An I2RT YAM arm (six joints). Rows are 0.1 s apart.
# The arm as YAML. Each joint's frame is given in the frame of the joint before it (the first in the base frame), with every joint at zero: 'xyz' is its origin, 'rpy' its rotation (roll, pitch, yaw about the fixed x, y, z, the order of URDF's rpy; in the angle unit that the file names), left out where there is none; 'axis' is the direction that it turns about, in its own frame. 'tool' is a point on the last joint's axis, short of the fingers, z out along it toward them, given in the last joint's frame.
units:
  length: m
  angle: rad
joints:
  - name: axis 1
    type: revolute
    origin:
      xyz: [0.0, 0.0, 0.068]
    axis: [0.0, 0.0, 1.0]
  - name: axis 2
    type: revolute
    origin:
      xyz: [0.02, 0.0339, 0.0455]
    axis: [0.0, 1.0, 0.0]
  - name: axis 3
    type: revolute
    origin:
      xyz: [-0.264, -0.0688, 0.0]
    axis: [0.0, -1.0, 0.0]
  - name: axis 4
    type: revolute
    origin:
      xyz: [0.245, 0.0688, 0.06]
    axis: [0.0, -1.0, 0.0]
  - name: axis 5
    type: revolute
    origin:
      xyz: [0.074, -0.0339, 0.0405]
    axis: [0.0, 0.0, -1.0]
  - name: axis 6
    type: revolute
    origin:
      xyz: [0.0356, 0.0, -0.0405]
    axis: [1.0, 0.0, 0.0]
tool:
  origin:
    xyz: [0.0, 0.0, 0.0]
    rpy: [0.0, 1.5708, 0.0]
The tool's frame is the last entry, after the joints.
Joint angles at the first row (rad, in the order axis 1, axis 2, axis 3, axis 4, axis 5, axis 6):
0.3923, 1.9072, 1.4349, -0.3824, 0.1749, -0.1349
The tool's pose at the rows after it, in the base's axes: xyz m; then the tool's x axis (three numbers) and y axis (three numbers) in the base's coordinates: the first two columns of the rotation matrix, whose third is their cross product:
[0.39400, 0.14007, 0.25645, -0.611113, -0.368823, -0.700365, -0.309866, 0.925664, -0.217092]
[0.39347, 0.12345, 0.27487, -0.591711, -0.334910, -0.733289, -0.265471, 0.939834, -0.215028]
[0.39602, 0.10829, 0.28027, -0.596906, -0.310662, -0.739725, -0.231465, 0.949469, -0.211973]
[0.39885, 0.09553, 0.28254, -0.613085, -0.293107, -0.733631, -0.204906, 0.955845, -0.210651]
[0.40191, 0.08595, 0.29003, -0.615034, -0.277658, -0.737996, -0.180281, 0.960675, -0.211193]
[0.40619, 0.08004, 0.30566, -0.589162, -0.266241, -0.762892, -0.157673, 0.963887, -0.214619]
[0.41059, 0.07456, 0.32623, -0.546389, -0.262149, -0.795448, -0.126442, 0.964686, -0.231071]
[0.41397, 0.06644, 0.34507, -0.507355, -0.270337, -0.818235, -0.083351, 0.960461, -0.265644]
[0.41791, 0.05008, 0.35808, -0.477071, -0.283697, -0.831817, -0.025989, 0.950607, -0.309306]
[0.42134, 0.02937, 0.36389, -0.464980, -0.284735, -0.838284, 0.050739, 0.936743, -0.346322]
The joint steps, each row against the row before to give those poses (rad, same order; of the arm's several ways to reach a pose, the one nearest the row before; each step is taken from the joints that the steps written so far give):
-0.0358, -0.0694, 0.0179, 0.0049, 0.0011, 0.0000
-0.0374, -0.0420, 0.0054, 0.0008, -0.0003, 0.0001
-0.0374, -0.0111, 0.0049, -0.0069, -0.0042, -0.0001
-0.0320, 0.0000, 0.0123, -0.0217, -0.0027, 0.0000
-0.0244, 0.0000, 0.0274, -0.0206, 0.0004, -0.0007
-0.0161, 0.0000, 0.0485, -0.0080, 0.0023, -0.0050
-0.0137, 0.0000, 0.0603, 0.0003, 0.0156, -0.0137
-0.0179, 0.0000, 0.0537, 0.0035, 0.0317, -0.0275
-0.0374, 0.0000, 0.0313, 0.0225, 0.0313, -0.0412
-0.0466, 0.0001, 0.0069, 0.0340, 0.0392, -0.0301

